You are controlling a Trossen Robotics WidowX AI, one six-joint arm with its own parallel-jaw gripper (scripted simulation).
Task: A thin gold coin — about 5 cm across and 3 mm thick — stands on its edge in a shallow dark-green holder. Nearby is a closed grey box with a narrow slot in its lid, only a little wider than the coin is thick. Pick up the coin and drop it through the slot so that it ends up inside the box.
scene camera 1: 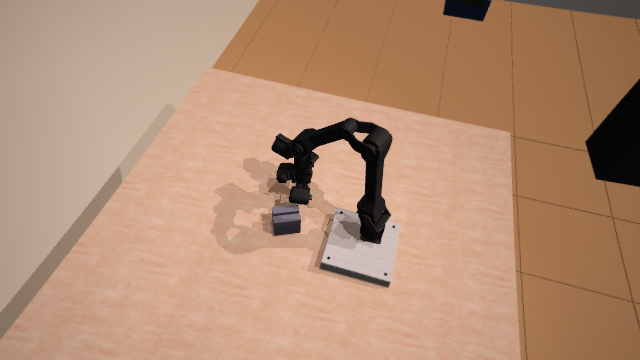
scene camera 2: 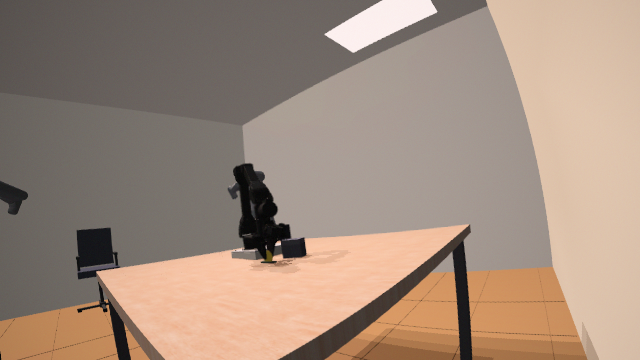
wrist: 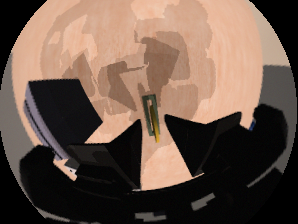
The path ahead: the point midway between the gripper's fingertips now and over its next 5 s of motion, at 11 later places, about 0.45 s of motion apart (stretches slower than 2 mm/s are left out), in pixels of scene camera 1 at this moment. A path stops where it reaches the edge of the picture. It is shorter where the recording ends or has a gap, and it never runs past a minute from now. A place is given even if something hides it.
My gripper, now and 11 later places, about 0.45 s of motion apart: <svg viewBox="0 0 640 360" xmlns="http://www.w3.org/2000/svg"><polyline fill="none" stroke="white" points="301,194 302,195 301,193 301,187 302,181 303,177 303,177 298,183 293,191 288,199 286,206 286,206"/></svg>
